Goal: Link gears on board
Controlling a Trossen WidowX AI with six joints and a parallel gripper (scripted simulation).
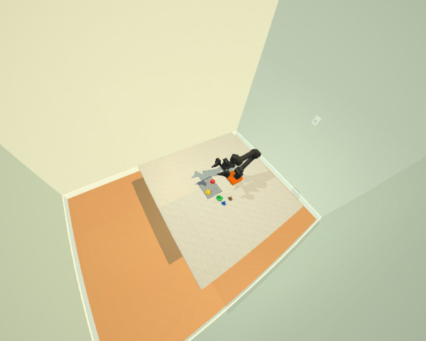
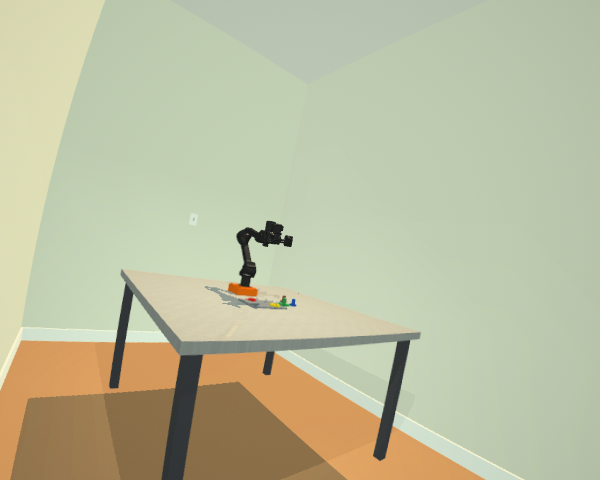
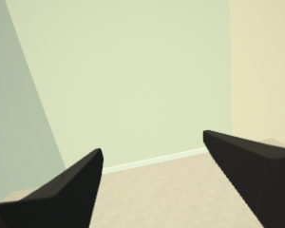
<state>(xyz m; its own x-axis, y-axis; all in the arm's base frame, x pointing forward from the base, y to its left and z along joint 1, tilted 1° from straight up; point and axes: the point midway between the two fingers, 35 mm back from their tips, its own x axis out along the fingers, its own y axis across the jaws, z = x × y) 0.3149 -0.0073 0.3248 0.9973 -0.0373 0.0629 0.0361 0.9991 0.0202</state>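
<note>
My gripper tip is 350 mm above the blue gear, 180 mm to the right of it and 60 mm past it. Round my gripper tip: green gear 350 mm below, 110 mm to the left, 60 mm behind; red arrow 360 mm below, 120 mm behind, 90 mm to the right; red gear 350 mm below, 100 mm behind, 80 mm to the right.
</note>
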